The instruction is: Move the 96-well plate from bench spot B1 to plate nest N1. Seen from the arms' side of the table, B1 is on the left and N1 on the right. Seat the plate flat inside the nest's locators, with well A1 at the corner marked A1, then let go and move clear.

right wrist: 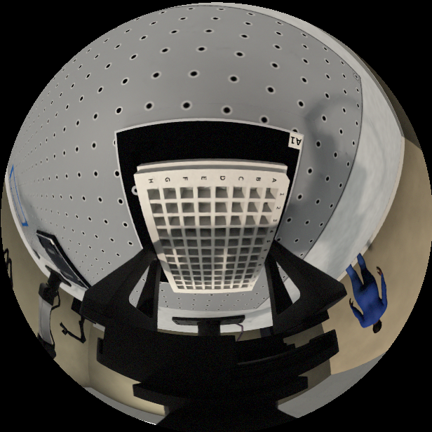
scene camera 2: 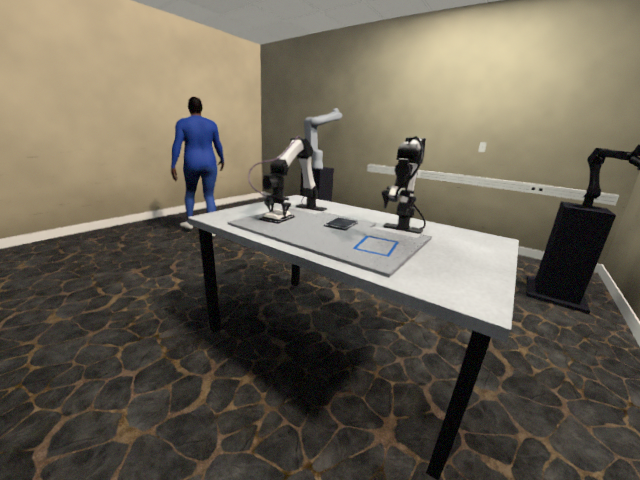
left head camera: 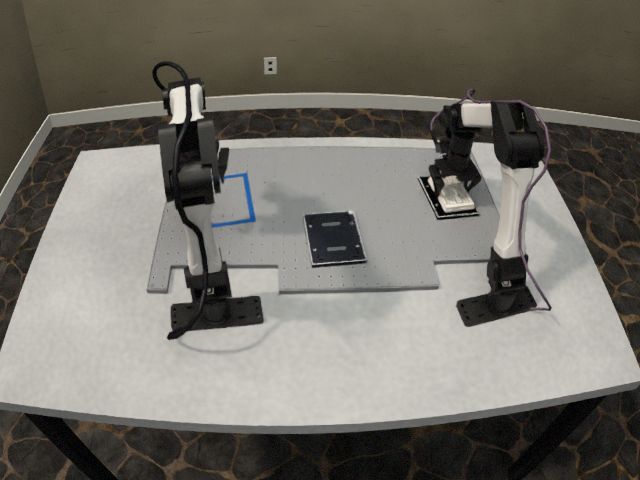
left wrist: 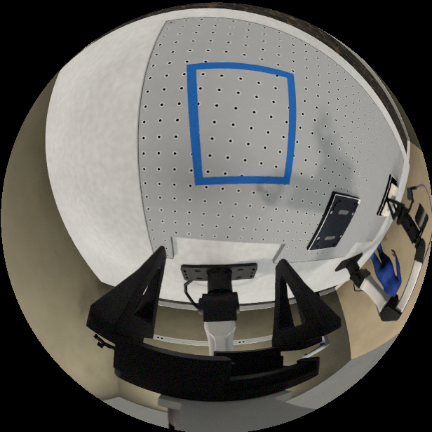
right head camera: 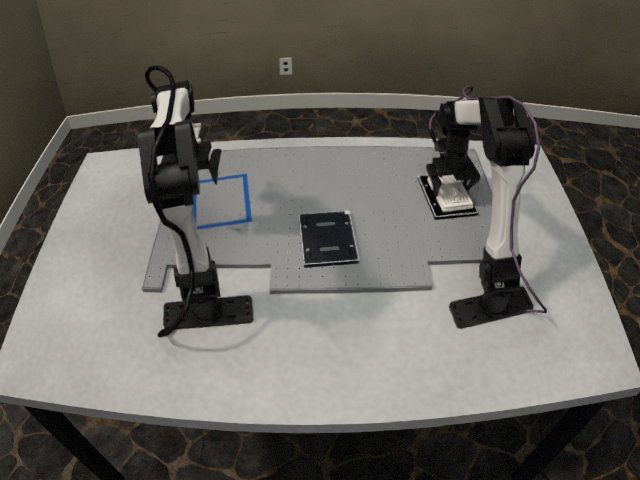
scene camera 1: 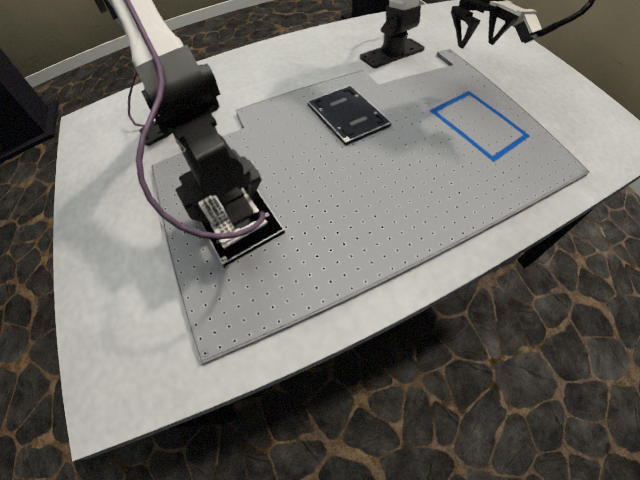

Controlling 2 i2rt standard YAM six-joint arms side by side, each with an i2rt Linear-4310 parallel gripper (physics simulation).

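Places are measured from the left arm's base along level axes (x ahead, y left, z up), in metres.
Pixels of known places: left gripper, fingertip midpoint: point(scene camera 2: 395, 211) point(scene camera 1: 476, 45); right gripper, fingertip midpoint: point(scene camera 2: 277, 215) point(left head camera: 450, 194) point(right head camera: 450, 193); left arm's base at its link origin: point(scene camera 2: 402, 229) point(left head camera: 215, 315) point(right head camera: 207, 314) point(scene camera 1: 392, 53); right arm's base at its link origin: point(scene camera 2: 311, 208) point(left head camera: 497, 306) point(right head camera: 492, 308).
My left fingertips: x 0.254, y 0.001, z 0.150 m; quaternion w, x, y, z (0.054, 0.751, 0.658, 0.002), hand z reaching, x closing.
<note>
Ahead of a thing's pixels: the offset from my left fingertips to its top centre. "*": to the spot under its first point. Level surfaces: height alone.
The white 96-well plate @(dx +0.015, dy -0.620, dz -0.106 m) point(left head camera: 454, 198) point(right head camera: 453, 197) point(right wrist: 210, 215) is between the fingers of my right gripper point(left head camera: 453, 190) point(right wrist: 211, 242), which is shut on its long sides. It is over nest N1 @(dx +0.021, dy -0.616, dz -0.121 m) point(left head camera: 435, 205) point(scene camera 1: 261, 235) point(right wrist: 205, 140), set back from the nest's far edge, where a wide black strip shows. Its A1 corner points toward the A1 label point(right wrist: 295, 140). I cannot tell its exact height; its near end is partly hidden. My left gripper point(left wrist: 224, 258) point(scene camera 1: 477, 43) is open and empty, raised near B1, the blue outline @(* dx +0.091, dy -0.111, dz -0.136 m) point(left head camera: 250, 198) point(left wrist: 194, 125), which holds no plate.
A second black nest @(dx -0.085, dy -0.286, dz -0.121 m) point(left head camera: 334, 237) point(right head camera: 328, 238) point(scene camera 1: 348, 113) lies between the arms on the grey perforated board @(dz -0.136 m) point(left head camera: 310, 170) point(scene camera 1: 361, 206). The right arm's purple cable point(scene camera 1: 149, 198) loops over the nest area in scene camera 1. A person in blue point(scene camera 2: 199, 147) stands beyond the table.
</note>
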